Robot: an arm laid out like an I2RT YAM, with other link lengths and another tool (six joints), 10 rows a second.
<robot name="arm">
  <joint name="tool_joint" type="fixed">
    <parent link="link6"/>
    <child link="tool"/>
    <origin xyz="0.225 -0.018 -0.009" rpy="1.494 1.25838 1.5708"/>
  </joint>
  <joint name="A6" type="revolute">
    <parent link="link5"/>
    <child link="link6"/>
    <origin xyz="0.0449 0 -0.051" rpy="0 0 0"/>
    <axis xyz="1 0 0"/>
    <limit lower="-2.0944" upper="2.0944"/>
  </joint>
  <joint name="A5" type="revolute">
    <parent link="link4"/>
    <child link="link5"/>
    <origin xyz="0.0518 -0.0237 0.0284" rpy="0 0 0"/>
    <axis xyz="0 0 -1"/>
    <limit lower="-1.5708" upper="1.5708"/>
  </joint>
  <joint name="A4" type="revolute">
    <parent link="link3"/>
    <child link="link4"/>
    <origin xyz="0.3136 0.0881 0.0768" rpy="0 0 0"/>
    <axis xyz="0 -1 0"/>
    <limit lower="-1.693" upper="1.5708"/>
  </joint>
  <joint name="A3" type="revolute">
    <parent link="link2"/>
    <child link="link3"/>
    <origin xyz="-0.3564 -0.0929 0" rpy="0 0 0"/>
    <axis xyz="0 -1 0"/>
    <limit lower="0" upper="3.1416"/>
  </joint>
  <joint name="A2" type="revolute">
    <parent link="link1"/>
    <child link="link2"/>
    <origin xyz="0.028 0.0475 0.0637" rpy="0 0 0"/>
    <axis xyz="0 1 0"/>
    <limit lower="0" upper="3.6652"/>
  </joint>
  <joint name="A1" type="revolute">
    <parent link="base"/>
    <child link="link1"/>
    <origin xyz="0 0 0.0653" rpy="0 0 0"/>
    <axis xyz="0 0 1"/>
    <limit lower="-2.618" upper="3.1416"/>
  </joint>
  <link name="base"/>
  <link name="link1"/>
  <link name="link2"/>
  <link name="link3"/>
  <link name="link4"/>
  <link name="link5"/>
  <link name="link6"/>
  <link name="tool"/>
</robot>
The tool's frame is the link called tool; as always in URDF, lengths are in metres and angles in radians.
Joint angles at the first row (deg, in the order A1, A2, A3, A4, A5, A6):
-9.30, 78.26, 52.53, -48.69, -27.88, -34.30
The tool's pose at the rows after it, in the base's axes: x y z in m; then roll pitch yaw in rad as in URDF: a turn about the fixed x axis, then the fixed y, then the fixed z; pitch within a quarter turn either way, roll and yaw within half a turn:
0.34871 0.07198 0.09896 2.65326 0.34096 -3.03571
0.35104 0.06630 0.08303 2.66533 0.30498 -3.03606
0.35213 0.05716 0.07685 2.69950 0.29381 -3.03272
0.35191 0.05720 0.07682 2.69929 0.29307 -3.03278
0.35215 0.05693 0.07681 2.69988 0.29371 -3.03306
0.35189 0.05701 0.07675 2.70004 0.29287 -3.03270
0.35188 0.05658 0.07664 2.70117 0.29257 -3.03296
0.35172 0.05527 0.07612 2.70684 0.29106 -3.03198
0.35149 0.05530 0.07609 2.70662 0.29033 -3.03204
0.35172 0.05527 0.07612 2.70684 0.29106 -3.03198
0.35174 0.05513 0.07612 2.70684 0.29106 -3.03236
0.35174 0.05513 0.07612 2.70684 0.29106 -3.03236
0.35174 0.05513 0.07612 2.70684 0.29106 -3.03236
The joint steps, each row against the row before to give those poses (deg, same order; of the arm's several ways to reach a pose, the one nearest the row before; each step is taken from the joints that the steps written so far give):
0.00, 3.41, 0.00, 0.20, 0.04, -0.01
0.00, 2.69, 0.00, 0.88, 1.21, 0.00
0.00, 0.56, 0.00, 0.45, 2.01, 0.03
0.00, 0.01, 0.00, -0.04, 0.00, 0.00
-0.02, 0.00, 0.00, 0.04, 0.02, 0.00
0.02, 0.00, 0.00, -0.04, 0.02, 0.00
-0.02, 0.00, 0.00, 0.00, 0.07, 0.00
0.02, 0.00, 0.00, 0.00, 0.33, 0.00
0.00, 0.00, 0.00, -0.04, -0.01, 0.00
0.00, 0.00, 0.00, 0.04, 0.01, 0.00
-0.02, 0.00, 0.00, 0.00, 0.00, 0.00
0.00, 0.00, 0.00, 0.00, 0.00, 0.00
0.00, 0.00, 0.00, 0.00, 0.00, 0.00

